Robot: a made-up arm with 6 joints.
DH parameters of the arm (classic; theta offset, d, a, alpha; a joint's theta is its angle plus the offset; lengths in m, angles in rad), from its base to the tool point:
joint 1: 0 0.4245 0.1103 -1.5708
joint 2: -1.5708 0 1.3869 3.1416
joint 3: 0 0 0.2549 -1.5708
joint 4: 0 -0.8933 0 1.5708
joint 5: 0 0 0 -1.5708
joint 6: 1.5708 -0.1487 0 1.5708
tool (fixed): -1.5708 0 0 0
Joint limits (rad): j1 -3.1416..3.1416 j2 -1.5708..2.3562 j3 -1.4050..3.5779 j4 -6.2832..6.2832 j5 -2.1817..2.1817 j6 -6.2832..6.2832
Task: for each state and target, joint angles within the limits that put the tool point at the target. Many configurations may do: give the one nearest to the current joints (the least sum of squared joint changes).
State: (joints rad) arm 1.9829 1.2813 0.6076 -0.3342 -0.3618 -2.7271
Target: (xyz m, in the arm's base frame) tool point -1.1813 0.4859 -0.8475
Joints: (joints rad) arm 2.7324 1.7515 -0.1925 -0.3527 -0.4919 -2.7271
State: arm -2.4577 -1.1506 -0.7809 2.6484 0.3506 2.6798
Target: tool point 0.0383 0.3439 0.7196
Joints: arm -1.6103 -1.5708 -1.3964 2.9479 1.0404 2.6798
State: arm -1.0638 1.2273 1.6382 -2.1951 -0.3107 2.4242
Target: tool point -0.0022 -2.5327 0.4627
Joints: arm -1.5863 1.7073 1.6552 -2.1910 -0.3109 2.4242
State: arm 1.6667 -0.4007 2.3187 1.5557 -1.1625 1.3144
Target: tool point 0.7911 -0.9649 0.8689
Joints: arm 2.1447 -0.5420 3.1866 1.6620 -1.2485 1.3144
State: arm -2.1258 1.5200 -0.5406 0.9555 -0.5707 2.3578
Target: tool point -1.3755 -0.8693 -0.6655
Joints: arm -2.5390 1.6100 -0.0430 1.0029 -0.5310 2.3578
